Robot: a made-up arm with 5 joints.
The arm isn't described. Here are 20 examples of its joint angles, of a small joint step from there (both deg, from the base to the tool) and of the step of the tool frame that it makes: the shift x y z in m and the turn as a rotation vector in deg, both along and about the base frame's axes.
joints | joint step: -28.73 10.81 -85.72 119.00 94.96 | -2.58 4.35 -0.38 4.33 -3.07
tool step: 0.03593 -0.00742 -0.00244 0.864 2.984 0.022
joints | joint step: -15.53 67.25 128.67 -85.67 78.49 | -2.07 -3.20 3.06 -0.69 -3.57
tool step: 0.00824 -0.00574 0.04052 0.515 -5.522 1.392
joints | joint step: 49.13 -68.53 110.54 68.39 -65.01 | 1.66 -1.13 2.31 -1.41 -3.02
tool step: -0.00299 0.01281 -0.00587 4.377 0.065 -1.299
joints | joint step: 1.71 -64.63 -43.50 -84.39 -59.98 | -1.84 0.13 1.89 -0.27 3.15
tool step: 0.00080 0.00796 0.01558 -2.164 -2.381 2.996
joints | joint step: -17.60 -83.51 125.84 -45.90 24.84 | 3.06 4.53 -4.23 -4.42 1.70
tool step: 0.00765 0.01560 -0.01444 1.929 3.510 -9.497
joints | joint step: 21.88 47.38 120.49 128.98 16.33 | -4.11 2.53 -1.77 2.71 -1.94
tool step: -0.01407 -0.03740 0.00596 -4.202 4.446 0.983
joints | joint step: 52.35 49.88 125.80 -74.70 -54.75 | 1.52 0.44 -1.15 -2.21 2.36
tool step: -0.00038 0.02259 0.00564 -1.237 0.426 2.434
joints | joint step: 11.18 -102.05 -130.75 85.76 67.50 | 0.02 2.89 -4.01 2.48 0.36
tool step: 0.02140 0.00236 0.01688 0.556 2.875 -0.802
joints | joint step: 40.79 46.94 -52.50 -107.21 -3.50 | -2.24 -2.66 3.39 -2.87 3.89
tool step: 0.00314 -0.03379 0.01414 1.297 -3.982 -1.737
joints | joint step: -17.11 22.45 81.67 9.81 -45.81 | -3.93 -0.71 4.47 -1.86 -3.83
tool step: -0.00205 0.00865 0.04202 -2.752 -4.242 0.489
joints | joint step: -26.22 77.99 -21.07 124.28 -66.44 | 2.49 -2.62 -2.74 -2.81 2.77
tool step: 0.03370 0.02620 -0.02338 2.182 1.822 4.307
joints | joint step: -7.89 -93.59 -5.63 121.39 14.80 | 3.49 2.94 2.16 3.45 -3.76
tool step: 0.03997 -0.01460 -0.03496 5.337 0.293 4.459
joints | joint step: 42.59 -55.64 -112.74 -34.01 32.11 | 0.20 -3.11 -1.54 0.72 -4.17
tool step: -0.01146 -0.00416 0.00460 1.821 1.806 -2.936
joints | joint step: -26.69 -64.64 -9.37 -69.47 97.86 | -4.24 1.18 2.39 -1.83 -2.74
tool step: 0.00658 0.01566 0.01984 -5.074 3.460 -1.609
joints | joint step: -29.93 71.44 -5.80 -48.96 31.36 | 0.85 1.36 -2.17 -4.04 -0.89
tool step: -0.02588 -0.00753 -0.01432 -0.550 4.840 4.528
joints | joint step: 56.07 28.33 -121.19 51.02 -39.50 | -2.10 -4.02 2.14 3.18 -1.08
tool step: 0.00720 -0.04272 0.02908 2.685 -0.380 -3.391
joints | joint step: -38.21 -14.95 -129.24 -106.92 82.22 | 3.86 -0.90 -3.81 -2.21 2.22
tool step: -0.01380 -0.01206 -0.01563 -1.650 0.348 -0.551
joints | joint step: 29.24 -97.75 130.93 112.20 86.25 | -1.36 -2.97 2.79 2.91 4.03
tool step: -0.02367 0.02054 0.02397 -3.852 -8.879 2.643
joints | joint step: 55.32 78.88 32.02 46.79 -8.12 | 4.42 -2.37 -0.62 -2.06 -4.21
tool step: 0.01926 0.05277 0.01162 3.928 -6.947 -3.305
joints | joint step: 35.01 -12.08 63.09 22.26 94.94 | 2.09 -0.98 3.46 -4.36 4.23
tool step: -0.00599 0.01473 -0.01322 2.451 2.312 1.848
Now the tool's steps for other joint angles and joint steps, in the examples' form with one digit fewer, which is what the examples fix.
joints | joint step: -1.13 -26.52 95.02 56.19 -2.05 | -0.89 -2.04 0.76 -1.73 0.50
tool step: -0.0058 -0.0003 0.0235 -1.82 -1.81 0.07
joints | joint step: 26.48 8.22 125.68 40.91 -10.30 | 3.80 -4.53 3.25 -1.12 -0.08
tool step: 0.0078 0.0349 -0.0059 5.88 -4.05 -2.43
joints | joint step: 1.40 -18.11 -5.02 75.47 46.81 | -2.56 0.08 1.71 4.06 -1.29
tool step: 0.0069 -0.0106 0.0164 2.48 -1.01 1.94
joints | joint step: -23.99 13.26 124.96 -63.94 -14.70 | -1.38 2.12 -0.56 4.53 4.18
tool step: 0.0050 -0.0174 -0.0011 3.22 4.23 -4.97
